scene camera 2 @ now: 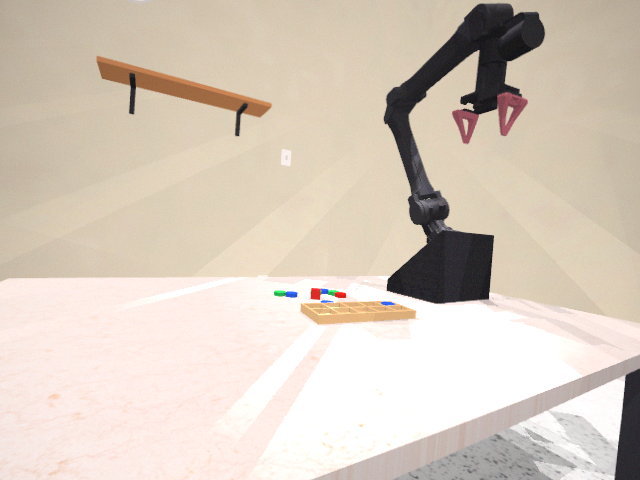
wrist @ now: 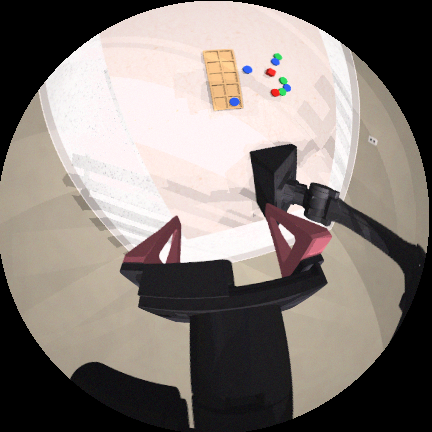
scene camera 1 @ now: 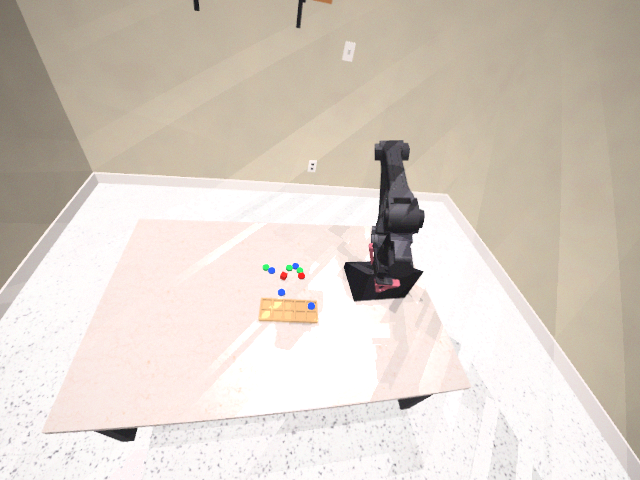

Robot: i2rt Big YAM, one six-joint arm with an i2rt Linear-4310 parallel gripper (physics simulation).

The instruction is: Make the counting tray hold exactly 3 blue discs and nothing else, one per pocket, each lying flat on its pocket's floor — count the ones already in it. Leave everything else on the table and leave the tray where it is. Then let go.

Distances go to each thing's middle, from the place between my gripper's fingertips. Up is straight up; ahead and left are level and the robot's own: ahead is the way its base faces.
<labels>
Now: hand 400 mm above the wooden counting tray (scene camera 2: 334,312), 200 mm short of it and 150 mm to the left of it.
</labels>
